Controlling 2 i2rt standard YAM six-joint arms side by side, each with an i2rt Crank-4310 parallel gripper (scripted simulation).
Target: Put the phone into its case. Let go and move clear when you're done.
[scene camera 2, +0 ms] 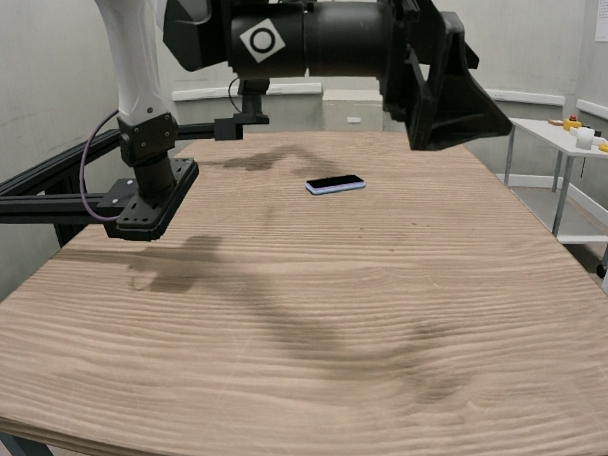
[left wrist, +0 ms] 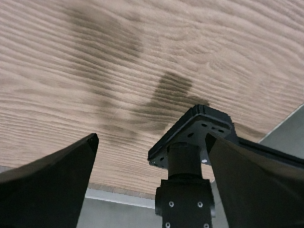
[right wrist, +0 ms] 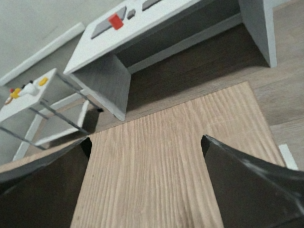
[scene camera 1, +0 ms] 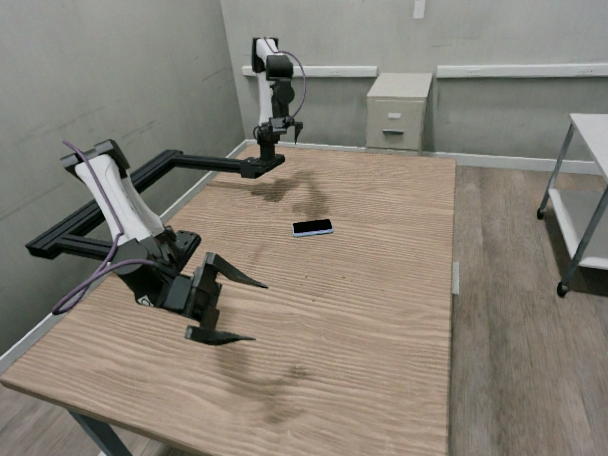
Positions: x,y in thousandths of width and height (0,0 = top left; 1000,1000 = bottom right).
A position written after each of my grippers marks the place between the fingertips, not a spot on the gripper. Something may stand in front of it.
Labels:
my right gripper: scene camera 2 812,205; right wrist 482,607; scene camera 1 430,685; not seen in the left wrist view (out of frame)

